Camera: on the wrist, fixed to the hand. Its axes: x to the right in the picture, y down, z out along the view.
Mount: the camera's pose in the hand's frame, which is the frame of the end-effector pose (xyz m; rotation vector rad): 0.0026 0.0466 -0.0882 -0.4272 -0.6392 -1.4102
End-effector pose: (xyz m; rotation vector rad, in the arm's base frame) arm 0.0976 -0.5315 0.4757 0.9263 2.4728 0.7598
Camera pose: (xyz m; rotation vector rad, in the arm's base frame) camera 0.0717 -0.5310 0.5721 -0.6607 1.6393 0.3191
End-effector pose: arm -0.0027 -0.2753 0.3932 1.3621 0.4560 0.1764
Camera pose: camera -0.0303 -0.1851 0.4257 0.3948 0.6741 -1.2146
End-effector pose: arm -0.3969 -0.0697 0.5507 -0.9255 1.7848 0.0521
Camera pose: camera -0.4948 -0.0783 0.5682 -2.0076 0.2808 -0.1637
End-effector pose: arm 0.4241 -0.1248 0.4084 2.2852 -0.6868 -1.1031
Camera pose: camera 0.4868 -0.1416 0.4842 1.8091 1.1274 -2.2852
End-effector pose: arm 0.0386 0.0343 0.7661 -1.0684 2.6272 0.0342
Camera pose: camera -0.0189 0.0543 0.8452 -2.2851 0.9399 0.5140
